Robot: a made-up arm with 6 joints. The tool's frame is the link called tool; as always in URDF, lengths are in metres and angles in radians. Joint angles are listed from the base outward. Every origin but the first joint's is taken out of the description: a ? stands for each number. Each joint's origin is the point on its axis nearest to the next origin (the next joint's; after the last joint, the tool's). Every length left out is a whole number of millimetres.
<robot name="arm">
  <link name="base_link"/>
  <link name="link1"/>
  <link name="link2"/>
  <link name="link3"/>
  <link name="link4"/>
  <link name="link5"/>
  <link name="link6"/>
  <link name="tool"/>
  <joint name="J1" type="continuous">
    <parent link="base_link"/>
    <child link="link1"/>
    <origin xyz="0 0 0.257"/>
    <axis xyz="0 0 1"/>
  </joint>
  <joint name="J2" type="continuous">
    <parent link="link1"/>
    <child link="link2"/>
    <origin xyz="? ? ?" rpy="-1.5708 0 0"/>
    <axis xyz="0 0 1"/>
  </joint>
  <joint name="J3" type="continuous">
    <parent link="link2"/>
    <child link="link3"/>
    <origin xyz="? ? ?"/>
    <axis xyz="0 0 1"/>
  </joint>
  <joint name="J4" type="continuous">
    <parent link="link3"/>
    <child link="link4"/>
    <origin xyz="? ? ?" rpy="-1.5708 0 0"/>
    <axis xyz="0 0 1"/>
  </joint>
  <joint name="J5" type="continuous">
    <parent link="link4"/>
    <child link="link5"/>
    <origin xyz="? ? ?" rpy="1.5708 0 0"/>
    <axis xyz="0 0 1"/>
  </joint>
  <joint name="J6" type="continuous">
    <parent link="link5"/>
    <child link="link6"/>
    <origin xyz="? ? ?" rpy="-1.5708 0 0"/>
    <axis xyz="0 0 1"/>
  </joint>
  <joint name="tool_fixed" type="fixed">
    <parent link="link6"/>
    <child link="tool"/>
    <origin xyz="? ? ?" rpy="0 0 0"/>
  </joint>
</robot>
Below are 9 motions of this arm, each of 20 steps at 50 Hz.
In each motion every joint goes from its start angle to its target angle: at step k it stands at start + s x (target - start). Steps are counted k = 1, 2, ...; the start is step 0. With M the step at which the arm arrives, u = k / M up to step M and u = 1 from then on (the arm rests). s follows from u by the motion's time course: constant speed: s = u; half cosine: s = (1 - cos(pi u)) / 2; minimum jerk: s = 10 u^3 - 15 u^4 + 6 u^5.
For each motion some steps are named. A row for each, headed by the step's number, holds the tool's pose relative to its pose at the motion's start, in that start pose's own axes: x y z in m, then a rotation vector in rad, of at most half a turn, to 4 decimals.
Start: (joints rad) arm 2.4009 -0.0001 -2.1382 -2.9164 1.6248 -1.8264
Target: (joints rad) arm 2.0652 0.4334 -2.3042 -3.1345 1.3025 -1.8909
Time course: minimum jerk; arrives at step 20
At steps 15, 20:
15: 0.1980 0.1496 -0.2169 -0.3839 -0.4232 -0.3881
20: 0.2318 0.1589 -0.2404 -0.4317 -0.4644 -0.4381

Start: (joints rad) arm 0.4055 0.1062 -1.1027 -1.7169 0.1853 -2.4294
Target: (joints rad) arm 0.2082 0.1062 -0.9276 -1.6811 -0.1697 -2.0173
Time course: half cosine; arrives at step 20
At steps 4, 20:
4: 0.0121 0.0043 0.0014 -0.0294 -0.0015 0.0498
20: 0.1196 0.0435 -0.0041 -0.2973 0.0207 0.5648

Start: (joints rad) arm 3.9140 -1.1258 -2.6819 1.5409 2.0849 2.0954
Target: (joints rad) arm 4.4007 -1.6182 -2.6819 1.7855 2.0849 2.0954
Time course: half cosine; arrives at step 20
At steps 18, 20:
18: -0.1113 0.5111 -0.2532 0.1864 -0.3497 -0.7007
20: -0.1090 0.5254 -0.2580 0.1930 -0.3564 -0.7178

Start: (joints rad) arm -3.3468 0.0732 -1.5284 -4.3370 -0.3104 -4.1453
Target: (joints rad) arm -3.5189 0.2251 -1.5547 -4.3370 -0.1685 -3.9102
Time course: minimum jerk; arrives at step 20
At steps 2, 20:
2: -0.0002 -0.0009 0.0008 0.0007 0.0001 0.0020
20: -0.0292 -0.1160 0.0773 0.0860 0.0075 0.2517

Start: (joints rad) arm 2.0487 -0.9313 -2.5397 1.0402 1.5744 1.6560
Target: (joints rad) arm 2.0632 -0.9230 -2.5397 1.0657 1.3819 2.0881
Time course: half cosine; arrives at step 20
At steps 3, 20:
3: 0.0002 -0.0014 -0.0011 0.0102 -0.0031 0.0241
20: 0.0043 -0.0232 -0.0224 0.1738 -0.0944 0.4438

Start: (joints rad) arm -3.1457 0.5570 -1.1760 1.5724 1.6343 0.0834
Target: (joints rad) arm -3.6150 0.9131 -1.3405 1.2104 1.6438 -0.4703
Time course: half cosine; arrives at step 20
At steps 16, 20:
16: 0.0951 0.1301 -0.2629 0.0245 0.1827 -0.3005
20: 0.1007 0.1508 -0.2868 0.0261 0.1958 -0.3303

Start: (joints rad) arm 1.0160 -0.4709 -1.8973 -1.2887 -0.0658 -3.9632
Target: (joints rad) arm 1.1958 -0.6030 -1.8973 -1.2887 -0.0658 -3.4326
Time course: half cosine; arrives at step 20
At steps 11, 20:
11: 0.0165 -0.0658 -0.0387 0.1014 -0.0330 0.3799
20: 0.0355 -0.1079 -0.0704 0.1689 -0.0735 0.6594

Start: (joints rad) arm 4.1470 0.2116 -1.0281 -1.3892 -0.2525 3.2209
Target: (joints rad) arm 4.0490 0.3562 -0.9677 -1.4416 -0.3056 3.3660
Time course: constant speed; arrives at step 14
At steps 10, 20:
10: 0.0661 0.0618 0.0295 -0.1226 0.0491 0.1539
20: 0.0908 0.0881 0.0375 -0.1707 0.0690 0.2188

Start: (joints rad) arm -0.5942 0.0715 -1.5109 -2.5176 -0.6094 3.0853
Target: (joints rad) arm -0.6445 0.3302 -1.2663 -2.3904 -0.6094 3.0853
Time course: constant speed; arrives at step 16
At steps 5, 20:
5: -0.0455 0.0509 0.0532 -0.0563 -0.1199 0.0963
20: -0.1685 0.1593 0.1340 -0.1893 -0.3705 0.3215

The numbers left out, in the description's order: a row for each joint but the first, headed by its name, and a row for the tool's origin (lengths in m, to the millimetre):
J2: 0 0 0
J3: 0.058 -0.306 0
J4: 0.111 0.49 0
J5: 0 0 0
J6: 0.092 0.118 0
tool: 0 0 0

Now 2 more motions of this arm.
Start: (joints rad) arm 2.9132 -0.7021 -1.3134 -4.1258 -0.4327 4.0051
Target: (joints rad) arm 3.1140 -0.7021 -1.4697 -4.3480 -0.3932 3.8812
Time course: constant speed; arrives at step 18
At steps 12, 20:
12: 0.0717 -0.0215 -0.0218 0.0881 0.1697 -0.1457
20: 0.1065 -0.0281 -0.0361 0.1198 0.2587 -0.2102

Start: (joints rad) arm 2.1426 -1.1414 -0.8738 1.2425 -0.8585 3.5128
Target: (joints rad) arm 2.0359 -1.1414 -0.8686 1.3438 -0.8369 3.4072
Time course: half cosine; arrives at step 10
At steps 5, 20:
5: -0.0106 -0.0042 0.0019 0.0185 -0.0432 -0.0472
20: -0.0214 -0.0082 0.0032 0.0375 -0.0858 -0.0923

